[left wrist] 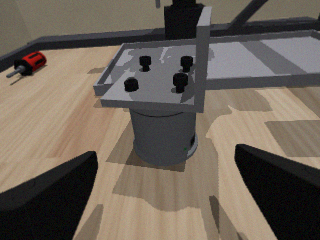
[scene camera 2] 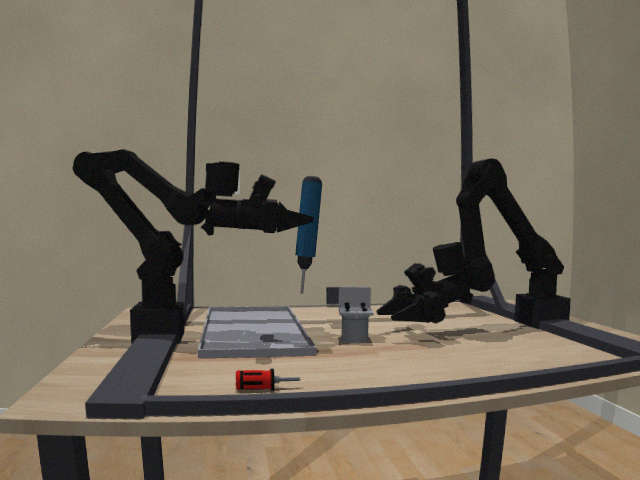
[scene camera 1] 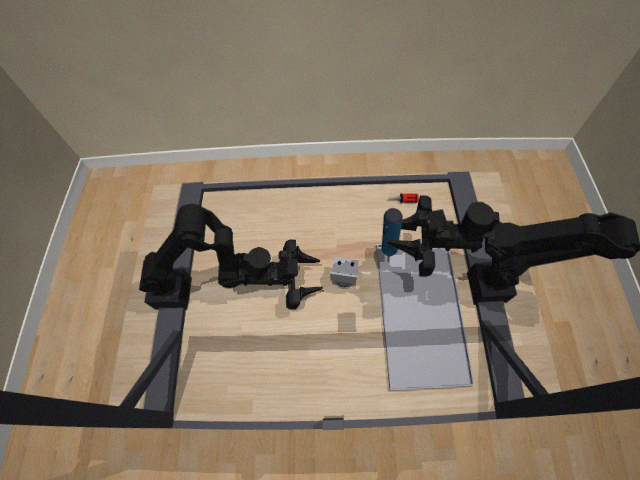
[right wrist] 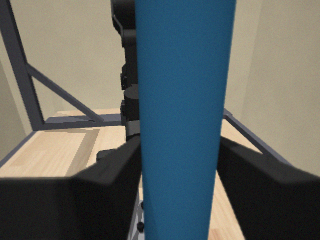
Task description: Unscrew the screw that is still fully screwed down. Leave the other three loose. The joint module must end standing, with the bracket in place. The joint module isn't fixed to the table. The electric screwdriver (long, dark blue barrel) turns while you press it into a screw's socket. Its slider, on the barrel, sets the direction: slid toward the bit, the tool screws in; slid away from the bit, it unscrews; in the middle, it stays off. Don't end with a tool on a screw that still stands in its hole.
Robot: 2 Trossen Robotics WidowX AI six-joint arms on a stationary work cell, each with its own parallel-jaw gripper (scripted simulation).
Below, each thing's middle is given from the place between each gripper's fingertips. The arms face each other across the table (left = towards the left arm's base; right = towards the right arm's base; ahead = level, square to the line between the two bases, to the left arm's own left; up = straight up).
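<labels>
The shallow grey tray [scene camera 1: 423, 322] is 100 mm behind my left hand, 310 mm to the right of it and 50 mm below it. Counted from that same left hand, the blue electric screwdriver [scene camera 2: 310, 201] is 10 mm ahead, 200 mm to the right and 160 mm above, while the grey bracket [scene camera 2: 354, 296] is 10 mm ahead, 100 mm to the right and 10 mm above. As for the grey joint module [scene camera 2: 354, 328], my left gripper is 10 mm short of it, 100 mm to the left of it and 30 mm above it. Going by its middle, the bracket is nearer to my left gripper than to my right hand.
From my right hand, I find the shallow grey tray 11 cm behind, 8 cm to the right and 25 cm below. The grey bracket is 13 cm to the left of my right hand and 18 cm below it, and the grey joint module is 13 cm to the left of that hand and 23 cm below it. My right hand itself is 3 cm to the right of the blue electric screwdriver and 4 cm above it.
</labels>
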